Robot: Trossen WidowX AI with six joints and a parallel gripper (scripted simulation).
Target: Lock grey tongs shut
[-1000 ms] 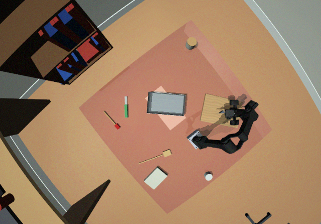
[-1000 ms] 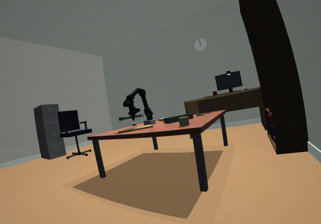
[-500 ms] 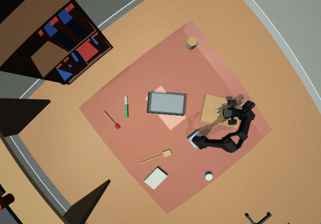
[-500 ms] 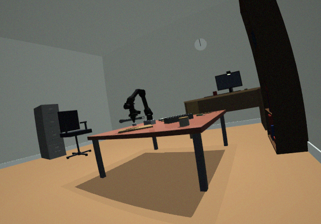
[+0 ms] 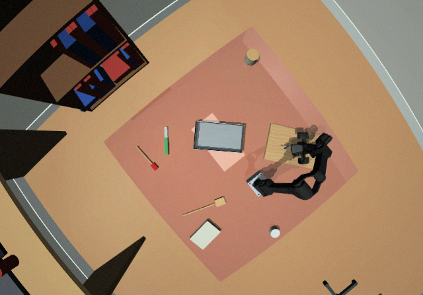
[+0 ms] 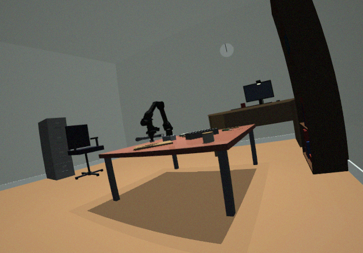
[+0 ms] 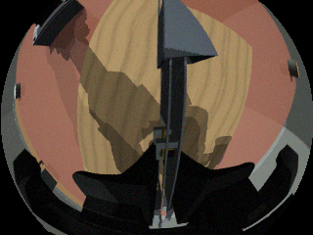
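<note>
The wooden board is 4 cm below my gripper tip. Also, from my gripper tip: grey roasting tin 40 cm ahead, 31 cm to the left, 2 cm below; then pale flat block 83 cm to the left, 3 cm below, 1 cm behind; then cork-topped jar 61 cm ahead, 21 cm to the right, 1 cm below.
</note>
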